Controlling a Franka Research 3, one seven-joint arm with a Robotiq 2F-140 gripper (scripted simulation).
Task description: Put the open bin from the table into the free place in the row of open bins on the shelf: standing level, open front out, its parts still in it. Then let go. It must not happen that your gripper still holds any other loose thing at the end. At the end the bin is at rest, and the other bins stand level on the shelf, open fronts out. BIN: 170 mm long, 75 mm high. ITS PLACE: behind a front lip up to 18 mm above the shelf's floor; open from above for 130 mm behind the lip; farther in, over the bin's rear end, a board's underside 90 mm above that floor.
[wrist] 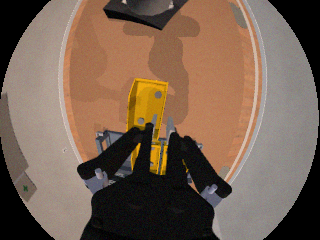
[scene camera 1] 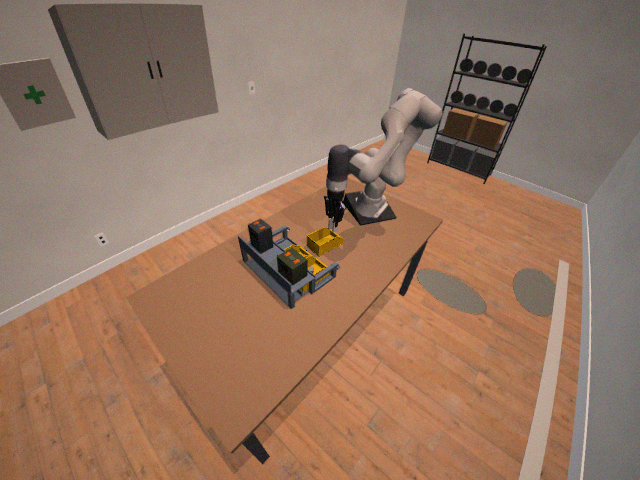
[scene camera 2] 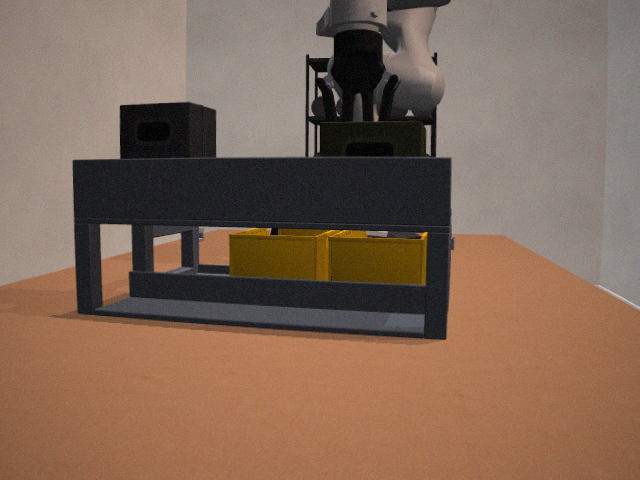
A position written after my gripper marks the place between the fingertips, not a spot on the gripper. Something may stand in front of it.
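Visible to me: a yellow open bin [scene camera 2: 252, 253], a yellow open bin [scene camera 2: 378, 260] and a yellow open bin [wrist: 142, 103]. My gripper [wrist: 161, 121] is visible also.
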